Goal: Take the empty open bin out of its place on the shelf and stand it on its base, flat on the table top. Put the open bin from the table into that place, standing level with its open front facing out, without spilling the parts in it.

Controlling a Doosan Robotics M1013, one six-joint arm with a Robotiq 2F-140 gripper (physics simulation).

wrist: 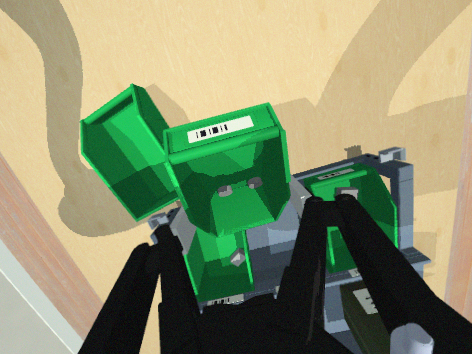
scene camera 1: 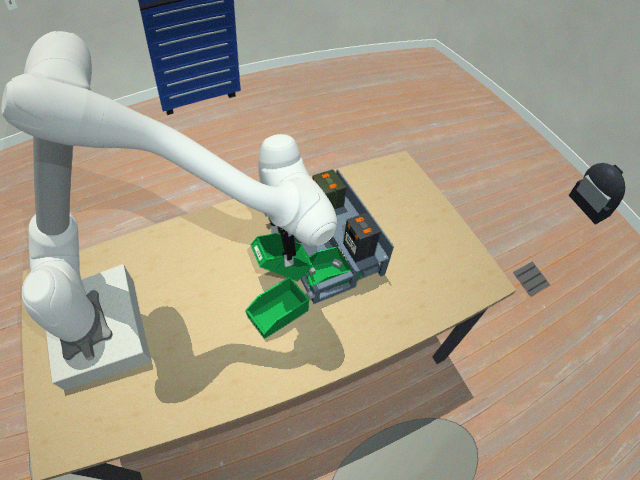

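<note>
My gripper is shut on the side walls of a green open bin. Two small grey parts lie inside it in the wrist view. The held bin is in the air at the near edge of the grey shelf, its labelled end toward the robot base. It looks tilted, the labelled end higher. Behind it, a gap between two shelf bins shows in the wrist view. The empty green bin stands on its base on the table top, beside the shelf.
A green bin with parts is in the shelf on one side of the gap. Another green bin is on the other side. An olive case and a dark case stand on the shelf's top.
</note>
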